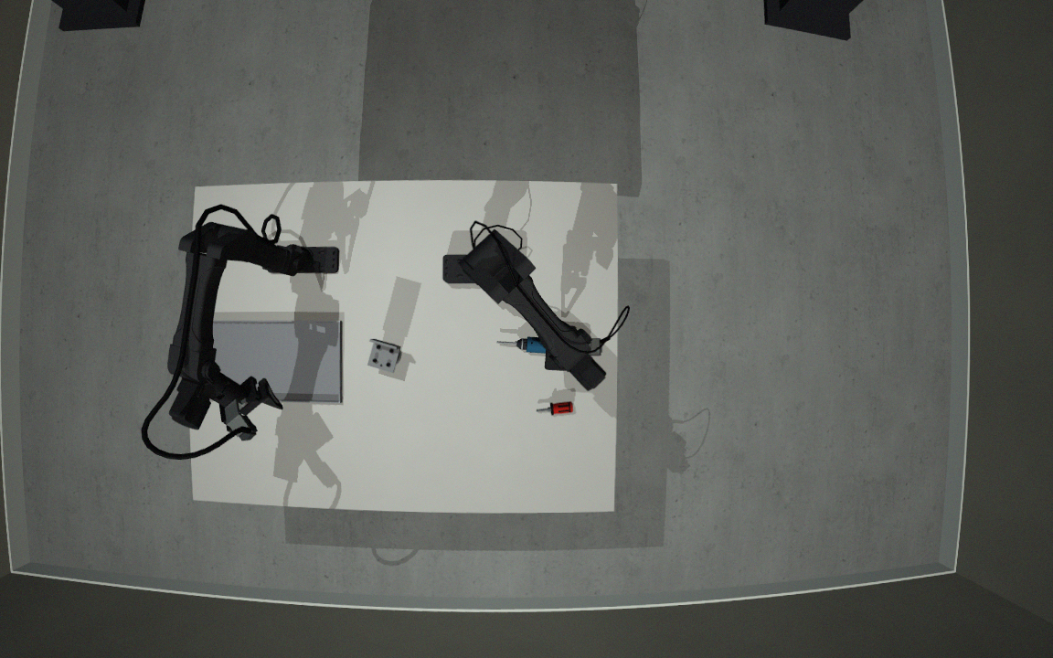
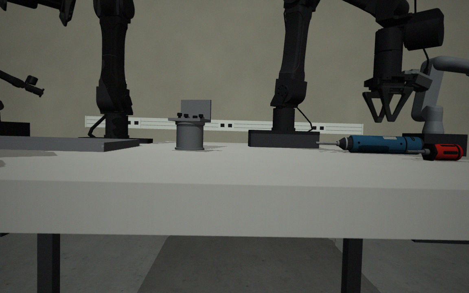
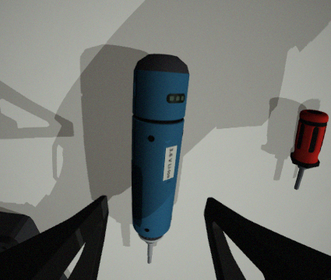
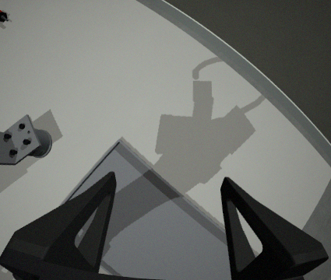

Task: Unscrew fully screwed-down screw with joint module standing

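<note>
Now: right hand 230 mm to the right of the grey l-shaped bracket, 150 mm past it and 150 mm above it. From my right hand the other things lie so: joint module: 230 mm to the left, 200 mm below, 150 mm behind; then flat grey plate: 220 mm below, 110 mm to the right, 110 mm behind; then screwdriver bit: 540 mm to the left, 210 mm below, 200 mm behind.
</note>
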